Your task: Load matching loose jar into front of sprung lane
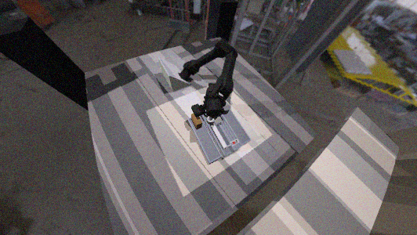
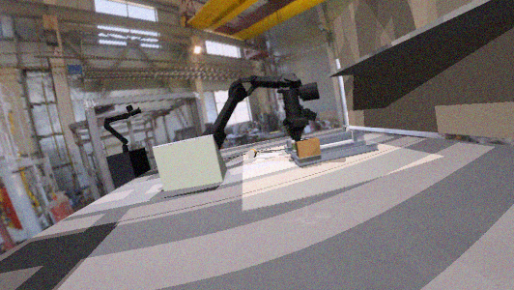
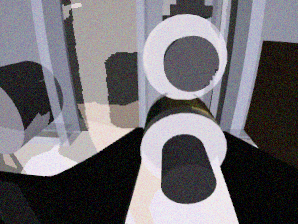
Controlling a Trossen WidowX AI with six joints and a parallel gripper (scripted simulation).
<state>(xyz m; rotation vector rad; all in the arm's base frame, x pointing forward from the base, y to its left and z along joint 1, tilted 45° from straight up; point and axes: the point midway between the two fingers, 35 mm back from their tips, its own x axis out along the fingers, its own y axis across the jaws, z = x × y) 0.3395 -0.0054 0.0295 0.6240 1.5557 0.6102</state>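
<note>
Right now the orange box is 20 mm ahead of my gripper tip, 80 mm to the right of it and 10 mm below it. The rest, counted from my gripper tip: grey cylinder 10 mm ahead, 130 mm to the left, 20 mm below; then sprung lane 150 mm ahead, 20 mm to the left, 30 mm below.
</note>
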